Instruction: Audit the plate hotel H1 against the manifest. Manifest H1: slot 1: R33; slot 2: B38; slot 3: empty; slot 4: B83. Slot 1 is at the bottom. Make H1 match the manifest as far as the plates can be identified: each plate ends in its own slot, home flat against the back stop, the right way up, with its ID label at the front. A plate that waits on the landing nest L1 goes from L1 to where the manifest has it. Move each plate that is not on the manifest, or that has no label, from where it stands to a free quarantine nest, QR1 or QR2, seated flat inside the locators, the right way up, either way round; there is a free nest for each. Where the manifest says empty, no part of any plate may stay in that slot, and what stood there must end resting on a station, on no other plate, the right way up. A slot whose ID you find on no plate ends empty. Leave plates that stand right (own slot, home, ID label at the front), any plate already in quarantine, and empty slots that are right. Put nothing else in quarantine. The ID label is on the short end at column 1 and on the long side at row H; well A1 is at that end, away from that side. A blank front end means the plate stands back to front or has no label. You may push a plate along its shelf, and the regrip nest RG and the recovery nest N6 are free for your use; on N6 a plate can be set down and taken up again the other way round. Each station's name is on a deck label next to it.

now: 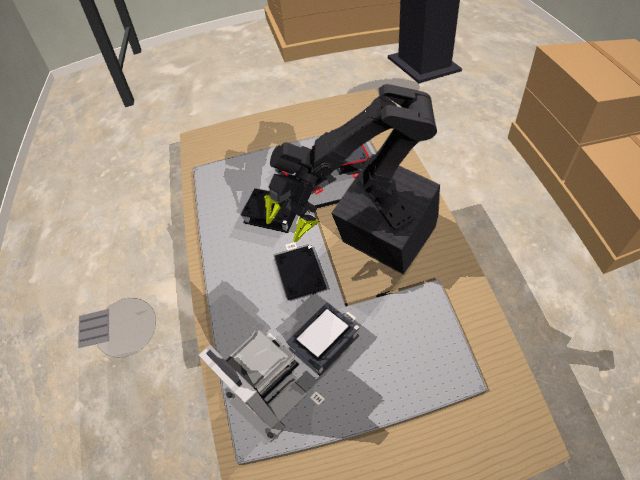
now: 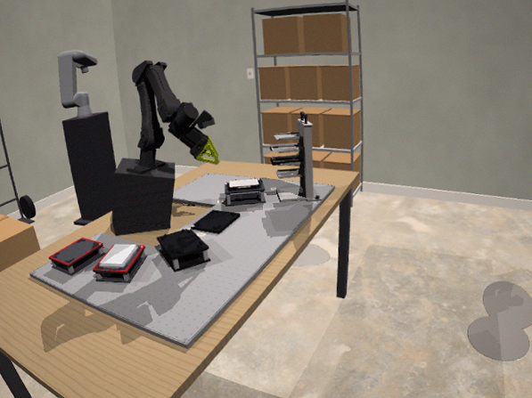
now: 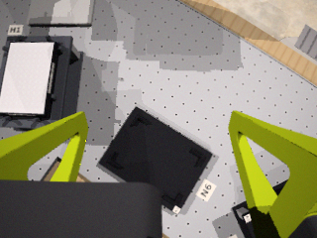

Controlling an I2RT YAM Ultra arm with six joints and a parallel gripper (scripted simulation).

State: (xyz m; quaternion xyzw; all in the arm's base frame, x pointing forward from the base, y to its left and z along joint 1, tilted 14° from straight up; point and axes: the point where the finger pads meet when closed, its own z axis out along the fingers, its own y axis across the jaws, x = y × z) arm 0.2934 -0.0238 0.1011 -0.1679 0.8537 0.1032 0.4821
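Now: the regrip nest 1 cm ahead of my hand, 24 cm to the left of it and 19 cm below it. From my hand the other things lie so: RG deck label (9 cm behind, 20 cm to the left, 25 cm below); then dark well plate (18 cm ahead, 30 cm to the left, 9 cm below); then N6 deck label (4 cm behind, 11 cm to the right, 25 cm below).
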